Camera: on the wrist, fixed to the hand. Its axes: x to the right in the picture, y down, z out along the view.
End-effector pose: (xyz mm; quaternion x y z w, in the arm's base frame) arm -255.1 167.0 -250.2 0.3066 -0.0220 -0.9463 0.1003
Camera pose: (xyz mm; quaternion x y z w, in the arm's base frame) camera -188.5 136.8 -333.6 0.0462 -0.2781 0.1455 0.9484
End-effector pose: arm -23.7 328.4 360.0 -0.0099 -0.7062 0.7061 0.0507
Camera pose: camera -17.9 434.2 327.2 0.7618 -0.0158 -0.0200 0.6474
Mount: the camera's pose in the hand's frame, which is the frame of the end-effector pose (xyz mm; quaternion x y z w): 1.4 32.7 -106.0 0.0198 -0.0813 -0.9962 0.0223
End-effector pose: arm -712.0 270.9 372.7 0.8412 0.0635 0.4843 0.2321
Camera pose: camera -804.6 277.3 433.4 -0.0005 0.8301 -0.2901 0.4761
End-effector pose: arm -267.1 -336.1 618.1 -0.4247 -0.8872 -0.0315 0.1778
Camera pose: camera -212.3 -336.2 714.6 -0.8753 0.4579 0.1257 0.0911
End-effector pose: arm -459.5 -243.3 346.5 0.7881 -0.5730 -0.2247 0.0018
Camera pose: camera -450.9 -282.8 449.8 -0.5702 -0.7678 0.0595 0.2860
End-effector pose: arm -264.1 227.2 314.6 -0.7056 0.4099 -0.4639 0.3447
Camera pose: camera -371.6 200.8 322.0 0.4550 0.7311 0.3045 0.4072
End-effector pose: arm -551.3 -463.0 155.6 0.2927 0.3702 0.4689 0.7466
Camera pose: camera -654.4 -439.5 122.1 -0.3094 0.2484 -0.7645 0.5081
